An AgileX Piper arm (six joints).
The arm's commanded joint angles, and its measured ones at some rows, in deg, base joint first. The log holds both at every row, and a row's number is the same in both.
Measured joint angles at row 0: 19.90, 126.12, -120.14, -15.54, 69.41, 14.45
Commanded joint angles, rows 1 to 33: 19.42, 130.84, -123.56, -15.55, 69.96, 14.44; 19.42, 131.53, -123.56, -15.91, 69.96, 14.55; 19.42, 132.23, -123.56, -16.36, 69.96, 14.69; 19.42, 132.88, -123.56, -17.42, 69.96, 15.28; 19.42, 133.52, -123.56, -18.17, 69.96, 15.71; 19.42, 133.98, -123.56, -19.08, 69.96, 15.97; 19.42, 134.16, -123.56, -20.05, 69.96, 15.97; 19.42, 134.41, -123.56, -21.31, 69.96, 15.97; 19.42, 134.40, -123.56, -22.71, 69.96, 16.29; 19.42, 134.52, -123.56, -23.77, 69.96, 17.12; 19.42, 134.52, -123.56, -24.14, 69.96, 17.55; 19.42, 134.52, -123.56, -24.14, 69.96, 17.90; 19.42, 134.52, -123.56, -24.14, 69.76, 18.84; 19.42, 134.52, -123.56, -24.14, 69.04, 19.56; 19.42, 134.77, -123.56, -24.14, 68.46, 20.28; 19.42, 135.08, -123.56, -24.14, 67.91, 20.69; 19.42, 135.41, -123.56, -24.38, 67.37, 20.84; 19.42, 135.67, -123.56, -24.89, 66.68, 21.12; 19.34, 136.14, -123.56, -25.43, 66.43, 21.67; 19.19, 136.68, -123.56, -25.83, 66.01, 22.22; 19.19, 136.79, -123.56, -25.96, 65.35, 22.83; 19.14, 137.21, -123.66, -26.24, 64.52, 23.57; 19.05, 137.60, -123.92, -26.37, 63.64, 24.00; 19.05, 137.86, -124.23, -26.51, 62.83, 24.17; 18.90, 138.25, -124.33, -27.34, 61.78, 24.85; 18.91, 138.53, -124.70, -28.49, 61.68, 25.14; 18.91, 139.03, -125.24, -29.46, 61.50, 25.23; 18.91, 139.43, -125.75, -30.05, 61.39, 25.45; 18.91, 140.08, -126.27, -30.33, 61.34, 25.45; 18.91, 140.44, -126.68, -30.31, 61.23, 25.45; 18.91, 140.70, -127.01, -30.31, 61.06, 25.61; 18.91, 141.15, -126.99, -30.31, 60.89, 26.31; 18.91, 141.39, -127.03, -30.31, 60.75, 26.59
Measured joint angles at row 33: 19.38, 140.37, -126.26, -29.39, 61.42, 25.28
